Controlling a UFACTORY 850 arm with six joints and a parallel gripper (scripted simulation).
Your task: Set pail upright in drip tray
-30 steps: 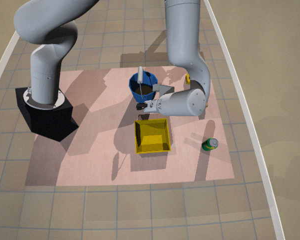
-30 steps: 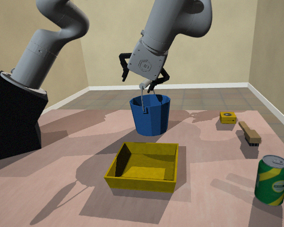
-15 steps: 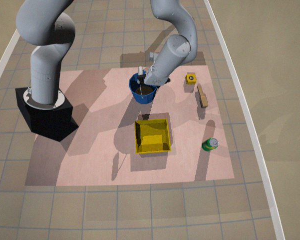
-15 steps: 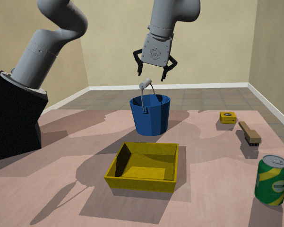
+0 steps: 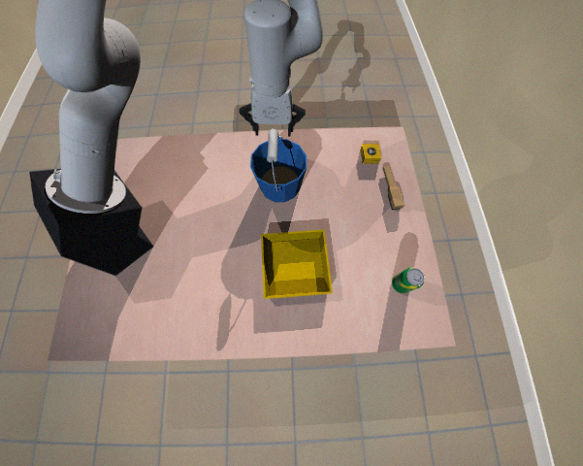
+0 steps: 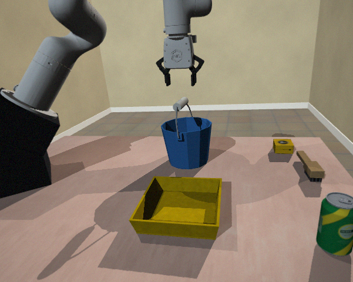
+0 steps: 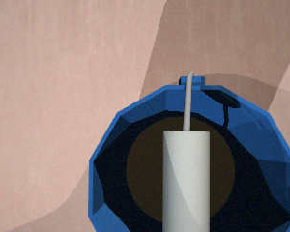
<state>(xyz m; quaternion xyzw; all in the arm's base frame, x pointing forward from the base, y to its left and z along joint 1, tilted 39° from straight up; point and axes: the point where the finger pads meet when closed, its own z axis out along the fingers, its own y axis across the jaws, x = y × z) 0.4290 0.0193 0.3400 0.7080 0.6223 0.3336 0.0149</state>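
Now: hand 110 mm above the pail handle and 10 mm to the right of it. Also, from my hand: blue pail (180 mm below, 10 mm to the left); then yellow drip tray (310 mm to the right, 300 mm below, 60 mm ahead); then small yellow box (370 mm ahead, 290 mm below, 140 mm to the left).
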